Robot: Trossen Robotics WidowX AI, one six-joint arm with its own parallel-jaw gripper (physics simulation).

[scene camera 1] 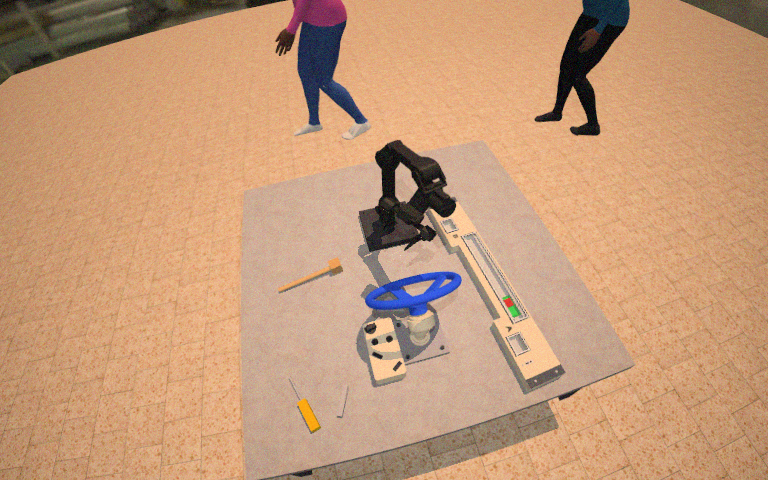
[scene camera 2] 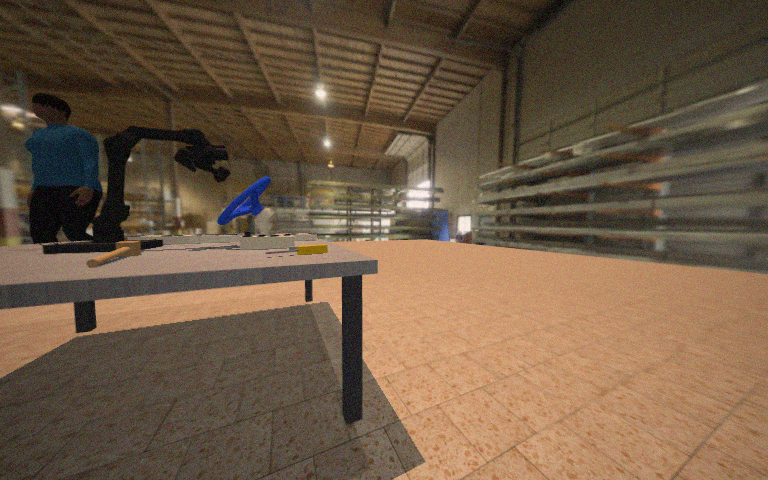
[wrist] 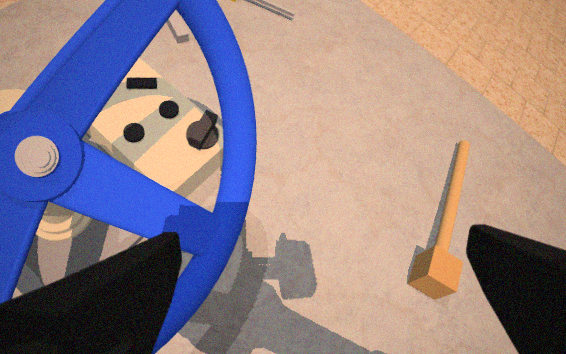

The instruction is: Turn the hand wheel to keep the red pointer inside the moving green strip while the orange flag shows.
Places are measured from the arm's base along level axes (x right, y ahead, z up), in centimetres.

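Where they show: gripper, between the fingertips: (scene camera 1: 392, 241) (scene camera 2: 207, 177) (wrist: 325, 244); arm's base, origin of its link: (scene camera 2: 108, 241).
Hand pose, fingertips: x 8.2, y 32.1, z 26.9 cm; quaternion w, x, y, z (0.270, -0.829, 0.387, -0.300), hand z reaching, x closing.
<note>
Each offset is from my fingertips to the centre of the thing. "spot": to the spot under its first point.
The blue hand wheel (scene camera 1: 414, 290) (scene camera 2: 245, 200) (wrist: 236, 123) stands tilted on its beige post in the middle of the table. My gripper (scene camera 1: 419, 239) (scene camera 2: 215, 169) is open and empty. It hangs just behind the wheel's far rim and does not touch it. In the wrist view one black finger (wrist: 137, 291) shows at the bottom left, beside the rim. The long beige gauge bar @[spot: dx -32.5, dy +44.6, dz -25.8 cm] (scene camera 1: 539, 362) lies to the right. Its red pointer @[spot: dx -34.3, dy +21.5, dz -25.8 cm] (scene camera 1: 508, 302) sits at the far end of the green strip @[spot: dx -34.4, dy +25.4, dz -25.8 cm] (scene camera 1: 514, 311).
A beige control box (scene camera 1: 383, 350) (wrist: 169, 154) with black knobs lies under the wheel. A wooden mallet @[dx +29.6, dy -17.2, dz -28.2 cm] (scene camera 1: 313, 274) (wrist: 434, 272) lies to the left. A yellow-handled screwdriver @[dx +42.3, dy +28.4, dz -28.4 cm] (scene camera 1: 308, 414) (scene camera 2: 312, 249) and a small grey bar @[dx +29.8, dy +32.1, dz -29.1 cm] (scene camera 1: 342, 401) lie near the front edge. Two people (scene camera 1: 320, 57) (scene camera 1: 587, 62) walk behind the table.
</note>
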